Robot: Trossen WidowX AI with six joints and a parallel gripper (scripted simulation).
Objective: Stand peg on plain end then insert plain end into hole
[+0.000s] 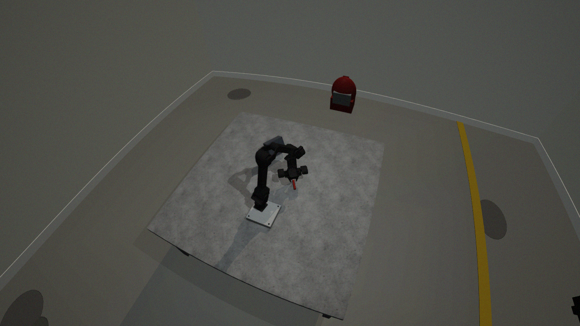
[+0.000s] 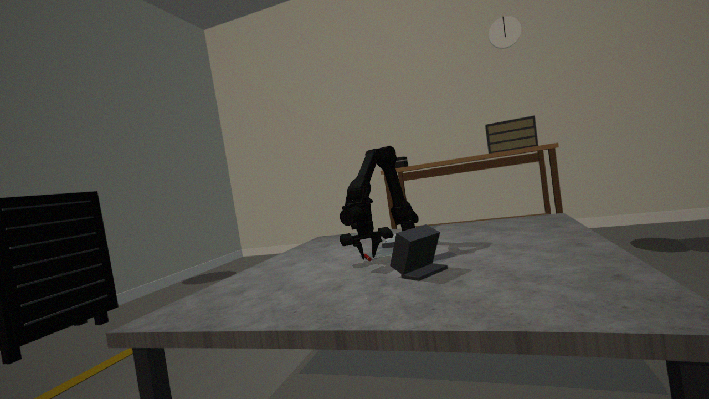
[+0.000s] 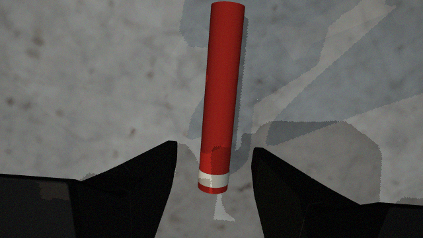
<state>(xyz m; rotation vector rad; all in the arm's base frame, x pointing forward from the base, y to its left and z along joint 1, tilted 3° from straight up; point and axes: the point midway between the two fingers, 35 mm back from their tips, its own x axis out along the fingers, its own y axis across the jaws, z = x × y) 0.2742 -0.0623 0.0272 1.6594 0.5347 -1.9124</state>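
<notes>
My gripper tip is now 1 cm past the red peg. From my gripper tip the other things lie so: grey sloped panel (25 cm to the left, 16 cm ahead, 6 cm above).
</notes>
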